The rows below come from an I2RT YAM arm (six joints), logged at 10 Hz.
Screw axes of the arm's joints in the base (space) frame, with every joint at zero. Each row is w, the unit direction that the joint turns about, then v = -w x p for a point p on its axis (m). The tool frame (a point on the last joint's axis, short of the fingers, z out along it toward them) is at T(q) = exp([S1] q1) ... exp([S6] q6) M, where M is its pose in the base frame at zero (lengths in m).
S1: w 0 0 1 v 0 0 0
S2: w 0 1 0 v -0.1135 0 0.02
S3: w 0 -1 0 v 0.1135 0 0.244
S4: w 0 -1 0 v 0.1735 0 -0.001
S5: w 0 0 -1 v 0 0.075 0
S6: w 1 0 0 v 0 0.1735 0
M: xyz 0.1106 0 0.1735 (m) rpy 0 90 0 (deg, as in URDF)
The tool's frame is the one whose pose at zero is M.
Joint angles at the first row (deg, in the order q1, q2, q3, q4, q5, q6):
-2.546 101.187 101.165 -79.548 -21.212 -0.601
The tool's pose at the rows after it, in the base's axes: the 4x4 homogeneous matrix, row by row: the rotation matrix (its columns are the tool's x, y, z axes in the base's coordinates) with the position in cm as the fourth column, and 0 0 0 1 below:
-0.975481, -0.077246, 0.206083, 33.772; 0.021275, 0.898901, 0.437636, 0.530; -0.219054, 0.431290, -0.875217, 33.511; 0, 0, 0, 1
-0.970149, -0.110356, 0.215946, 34.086; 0.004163, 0.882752, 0.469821, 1.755; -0.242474, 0.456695, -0.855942, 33.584; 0, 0, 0, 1
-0.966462, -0.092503, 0.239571, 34.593; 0.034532, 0.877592, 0.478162, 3.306; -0.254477, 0.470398, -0.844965, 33.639; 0, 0, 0, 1
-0.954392, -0.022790, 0.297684, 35.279; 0.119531, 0.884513, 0.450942, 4.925; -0.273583, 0.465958, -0.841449, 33.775; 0, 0, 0, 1
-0.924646, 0.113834, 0.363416, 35.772; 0.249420, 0.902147, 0.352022, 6.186; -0.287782, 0.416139, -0.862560, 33.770; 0, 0, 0, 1
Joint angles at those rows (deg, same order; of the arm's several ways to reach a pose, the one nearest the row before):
-1.782 101.187 102.609 -79.025 -26.349 -0.580
0.142 101.231 102.543 -77.080 -27.988 0.426
2.721 101.383 102.518 -73.908 -27.791 5.213
5.541 101.383 102.324 -68.948 -24.840 13.453
8.142 101.426 102.125 -65.297 -17.278 23.311

